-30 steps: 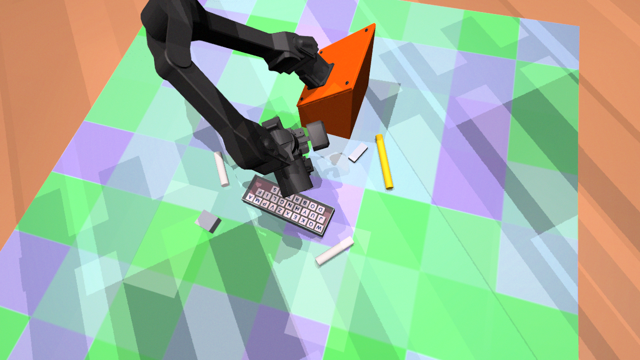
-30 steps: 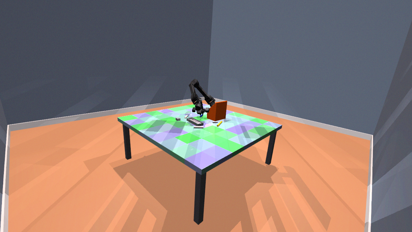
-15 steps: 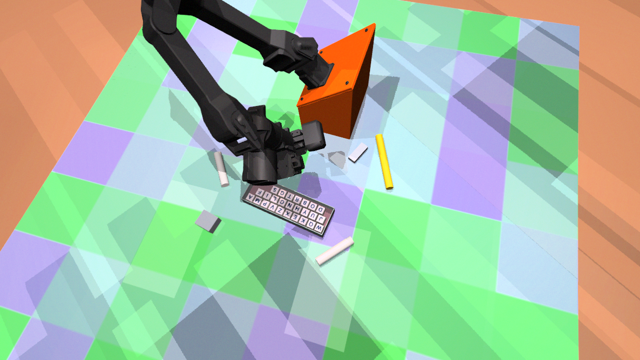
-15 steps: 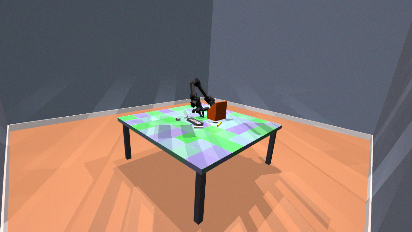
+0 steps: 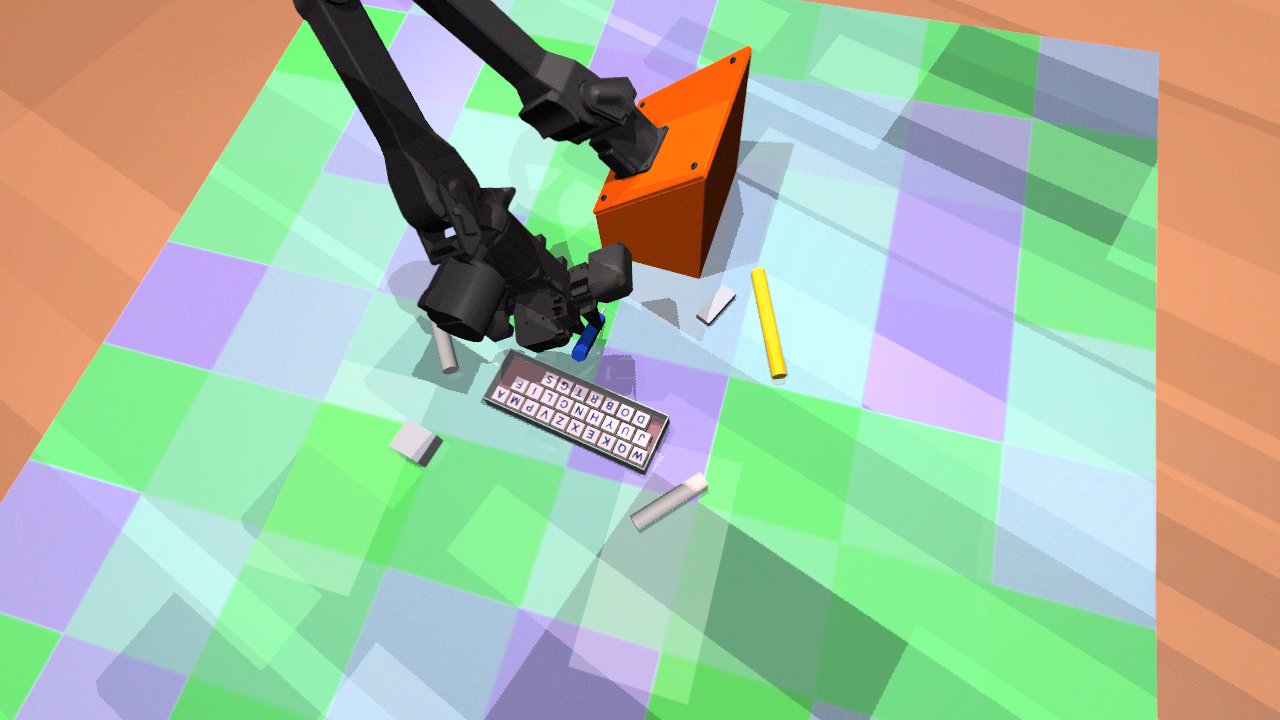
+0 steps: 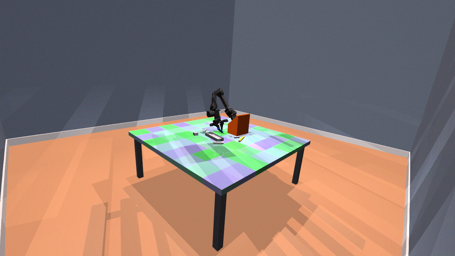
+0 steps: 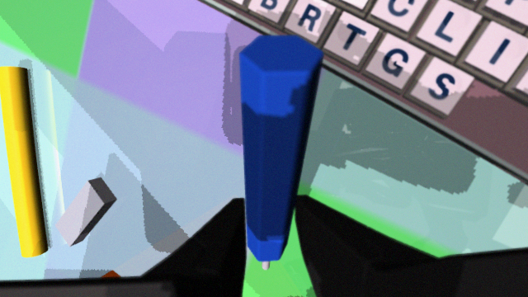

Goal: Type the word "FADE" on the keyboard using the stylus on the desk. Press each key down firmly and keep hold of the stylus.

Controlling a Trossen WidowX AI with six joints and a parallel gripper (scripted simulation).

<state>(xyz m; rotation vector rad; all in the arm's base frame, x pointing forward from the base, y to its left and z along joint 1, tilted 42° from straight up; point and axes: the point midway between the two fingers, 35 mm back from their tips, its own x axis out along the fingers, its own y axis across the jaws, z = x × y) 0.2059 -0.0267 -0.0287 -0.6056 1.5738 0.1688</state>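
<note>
The blue stylus lies 1 cm below my gripper tip and 1 cm behind it. From my gripper tip the other things lie so: grey cube 20 cm ahead, 15 cm to the right, 4 cm below; yellow rod 19 cm to the left, 11 cm behind, 4 cm below.
</note>
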